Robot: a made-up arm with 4 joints. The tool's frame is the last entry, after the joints.
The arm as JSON. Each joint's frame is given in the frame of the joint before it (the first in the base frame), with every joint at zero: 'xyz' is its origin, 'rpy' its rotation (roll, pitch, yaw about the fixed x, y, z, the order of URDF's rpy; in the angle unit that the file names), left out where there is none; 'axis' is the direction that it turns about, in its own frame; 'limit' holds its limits. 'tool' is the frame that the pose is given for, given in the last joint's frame.
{
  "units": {
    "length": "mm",
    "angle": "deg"
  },
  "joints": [
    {
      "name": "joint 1",
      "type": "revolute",
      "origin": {
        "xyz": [
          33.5,
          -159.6,
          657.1
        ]
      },
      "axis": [
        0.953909,
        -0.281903,
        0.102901
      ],
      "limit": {
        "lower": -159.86,
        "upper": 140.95
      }
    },
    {
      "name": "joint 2",
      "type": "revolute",
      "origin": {
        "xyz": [
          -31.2,
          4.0,
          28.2
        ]
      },
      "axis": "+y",
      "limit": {
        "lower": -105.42,
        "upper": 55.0
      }
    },
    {
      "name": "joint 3",
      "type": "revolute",
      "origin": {
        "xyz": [
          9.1,
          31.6,
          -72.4
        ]
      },
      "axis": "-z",
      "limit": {
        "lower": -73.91,
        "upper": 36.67
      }
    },
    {
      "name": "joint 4",
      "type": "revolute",
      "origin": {
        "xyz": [
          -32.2,
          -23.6,
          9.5
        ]
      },
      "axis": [
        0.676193,
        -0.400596,
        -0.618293
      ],
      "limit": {
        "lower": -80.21,
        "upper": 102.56
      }
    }
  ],
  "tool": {
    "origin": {
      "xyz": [
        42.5,
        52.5,
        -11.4
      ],
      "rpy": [
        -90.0,
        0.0,
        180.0
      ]
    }
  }
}
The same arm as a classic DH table. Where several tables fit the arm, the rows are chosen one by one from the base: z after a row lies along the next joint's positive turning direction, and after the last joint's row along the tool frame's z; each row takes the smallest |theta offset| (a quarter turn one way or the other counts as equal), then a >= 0, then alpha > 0; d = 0 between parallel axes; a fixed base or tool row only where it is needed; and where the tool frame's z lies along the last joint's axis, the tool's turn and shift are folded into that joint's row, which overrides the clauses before.
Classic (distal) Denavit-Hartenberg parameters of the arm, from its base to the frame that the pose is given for. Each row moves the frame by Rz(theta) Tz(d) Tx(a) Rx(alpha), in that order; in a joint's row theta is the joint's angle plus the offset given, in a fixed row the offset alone. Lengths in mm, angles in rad.
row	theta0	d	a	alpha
base (fixed)	1.2835	649.1	-143.6	1.4677
joint 1	-1.5404	48.6	-31.4	-1.8566
joint 2	-1.4633	27.4	9.1	-1.5708
joint 3	-1.036	75.2	-36.7	-0.9042
joint 4	1.2197	22.7	20.3	-1.1586
tool (fixed)	2.3115	-69.6	0	0
Joint limits (rad, base to tool): -2.7901..2.46 -1.8399..0.9599 -1.29..0.64 -1.3999..1.79

